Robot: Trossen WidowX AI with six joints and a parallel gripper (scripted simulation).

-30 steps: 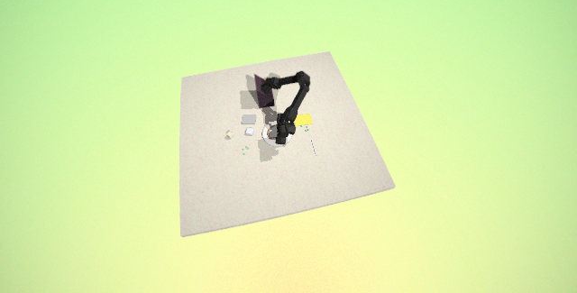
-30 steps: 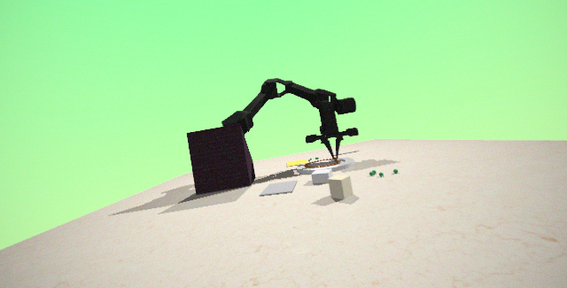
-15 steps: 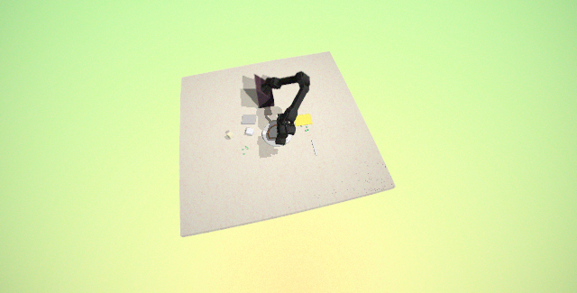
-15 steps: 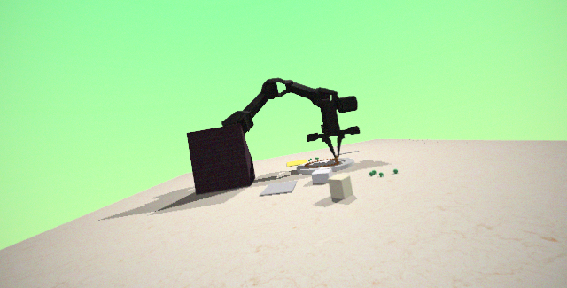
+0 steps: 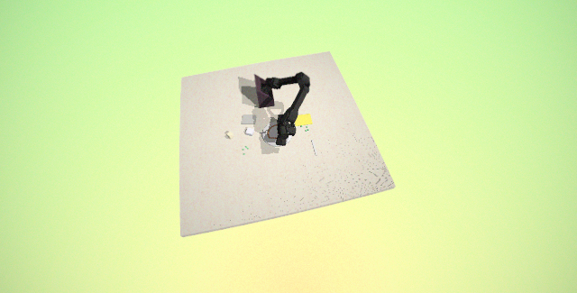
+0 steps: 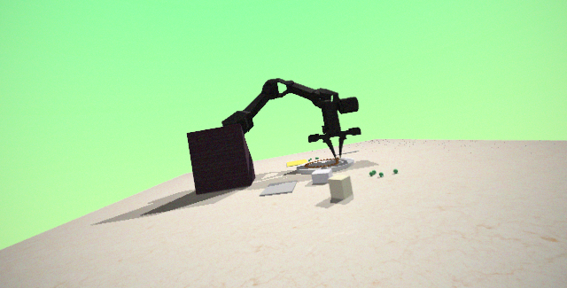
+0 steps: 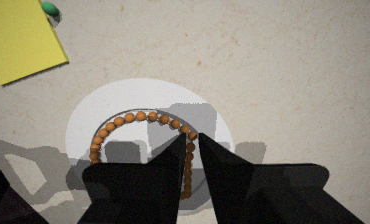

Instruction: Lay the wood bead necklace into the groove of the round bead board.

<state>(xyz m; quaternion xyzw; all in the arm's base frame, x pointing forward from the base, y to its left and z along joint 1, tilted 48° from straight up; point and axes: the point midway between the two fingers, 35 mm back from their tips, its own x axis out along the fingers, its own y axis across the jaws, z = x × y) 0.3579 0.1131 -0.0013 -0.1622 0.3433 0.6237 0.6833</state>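
The round white bead board is 60 mm behind my gripper tip, 30 mm to the right of it and 10 mm below it. Round my gripper tip: thin white strip 90 mm ahead, 190 mm to the left, 10 mm below; then yellow card 140 mm behind, 160 mm to the left, 20 mm below; then grey flat plate 220 mm behind, 210 mm to the right, 20 mm below.
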